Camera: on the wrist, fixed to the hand. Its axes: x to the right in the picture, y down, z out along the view.
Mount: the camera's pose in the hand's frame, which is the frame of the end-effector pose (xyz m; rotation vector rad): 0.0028 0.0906 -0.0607 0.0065 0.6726 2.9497
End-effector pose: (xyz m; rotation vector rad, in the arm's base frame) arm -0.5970 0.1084 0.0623 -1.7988 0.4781 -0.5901
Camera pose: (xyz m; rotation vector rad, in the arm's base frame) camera -0.6344 0.0347 -0.0089 0.5766 2.4130 0.9912
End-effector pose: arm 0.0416 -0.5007 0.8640 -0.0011 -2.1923 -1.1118
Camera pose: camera 0.0995 -0.4873 0.9555 -1.6611 0.0577 0.6969
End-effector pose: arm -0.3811 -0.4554 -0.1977 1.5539 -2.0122 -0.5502
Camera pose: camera -0.4112 -0.4349 -0.0949 -1.6520 -1.3925 0.9644
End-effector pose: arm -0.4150 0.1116 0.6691 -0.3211 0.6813 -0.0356
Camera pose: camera -0.4572 0.1803 0.5956 -1.0053 -1.1863 -2.7238
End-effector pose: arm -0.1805 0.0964 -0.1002 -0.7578 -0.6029 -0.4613
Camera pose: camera -0.1051 0.1088 -0.1780 -0.6541 1.3743 1.9486
